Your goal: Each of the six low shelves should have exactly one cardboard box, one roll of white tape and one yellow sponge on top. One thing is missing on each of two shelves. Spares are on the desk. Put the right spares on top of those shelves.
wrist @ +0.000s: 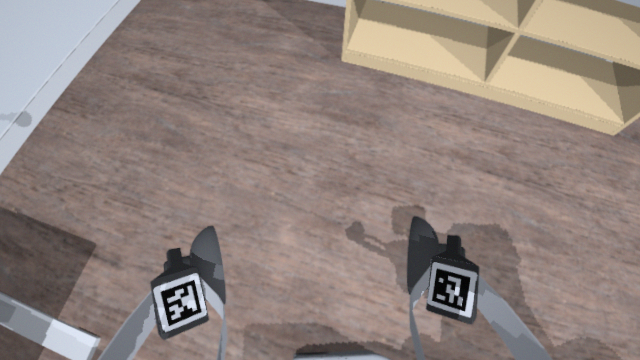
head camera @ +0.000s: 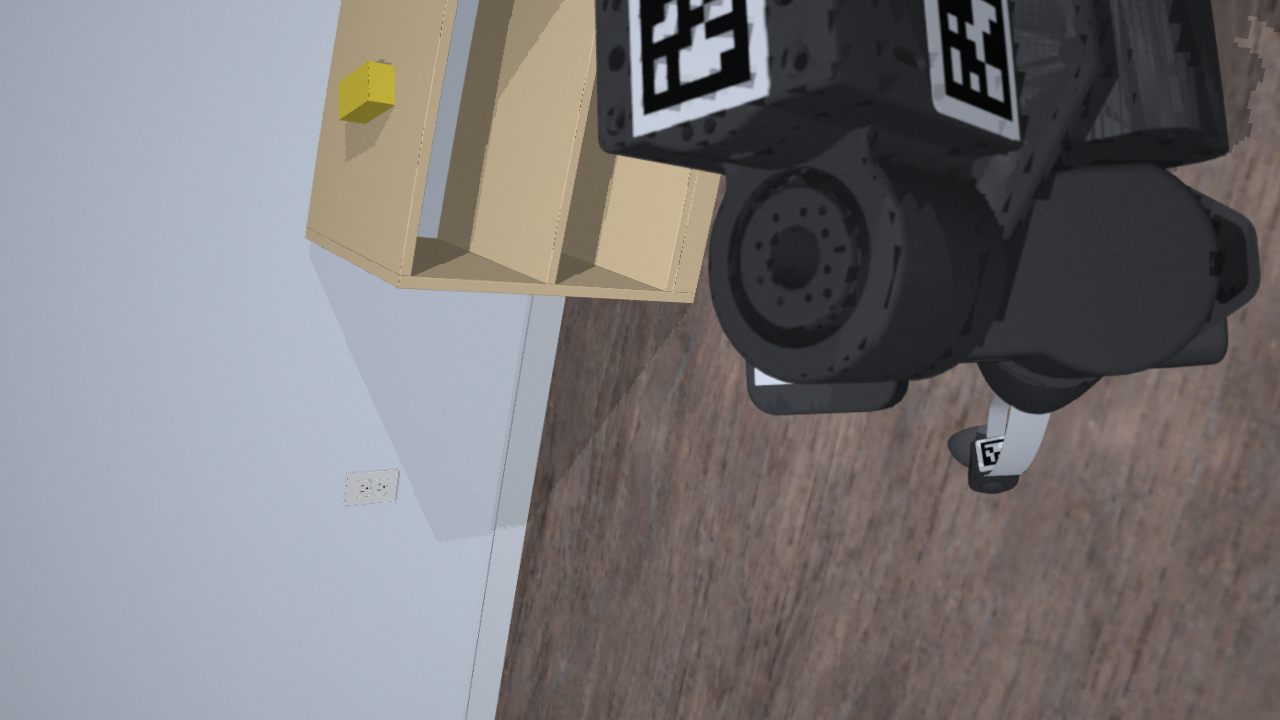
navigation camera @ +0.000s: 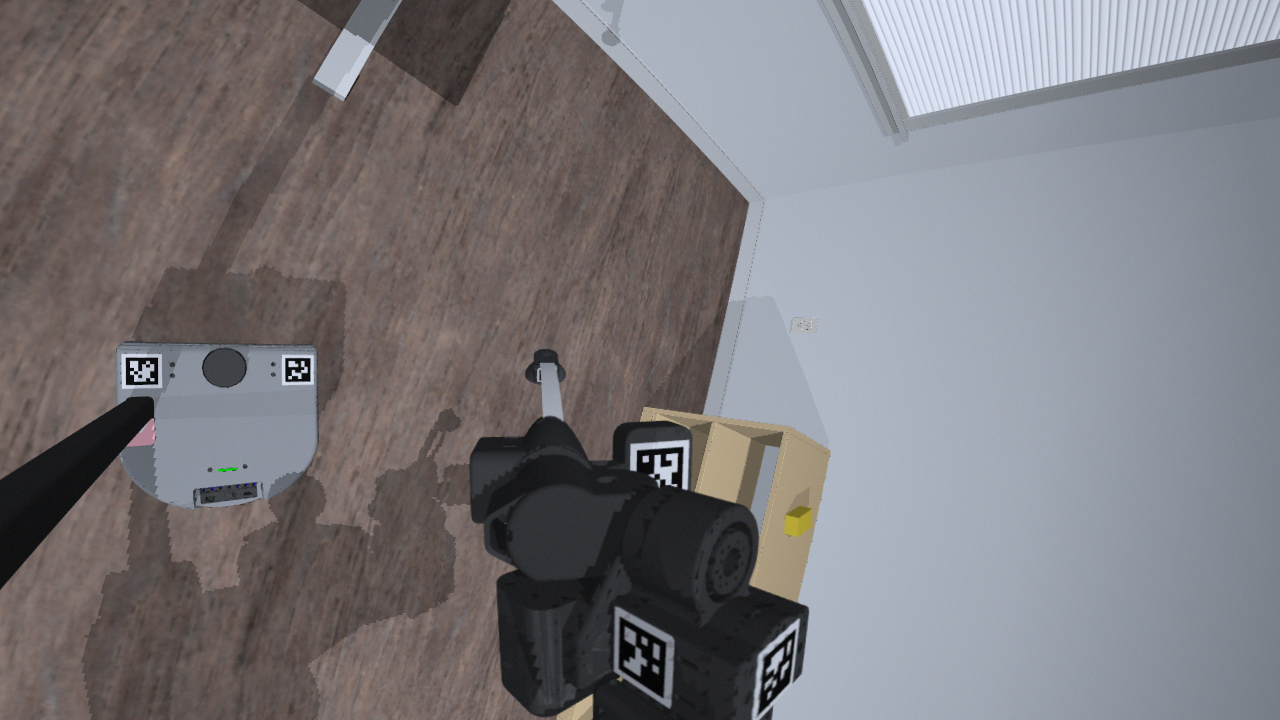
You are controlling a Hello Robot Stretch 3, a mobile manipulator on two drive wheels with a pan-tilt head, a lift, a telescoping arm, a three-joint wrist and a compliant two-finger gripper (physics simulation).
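A light wooden low shelf unit (head camera: 375, 197) (navigation camera: 810, 465) (wrist: 415, 75) stands against the wall, and part of it is hidden by my arm in the head and navigation views. A yellow sponge (head camera: 366, 92) (navigation camera: 798, 521) lies on its top near the end. No cardboard box or white tape roll shows in these views. My gripper (head camera: 993, 456) (navigation camera: 545, 365) (wrist: 315, 248) is open and empty. It hangs over the wood floor, apart from the shelf unit. The desk top does not show.
A white foot bar (navigation camera: 344, 67) (wrist: 70, 340) lies on the floor beside a dark shadow. My base (navigation camera: 223, 411) is at the left of the navigation view. An outlet (head camera: 371, 487) (navigation camera: 803, 324) is on the wall beyond the shelf's end. A window blind (navigation camera: 1074, 53) is at upper right.
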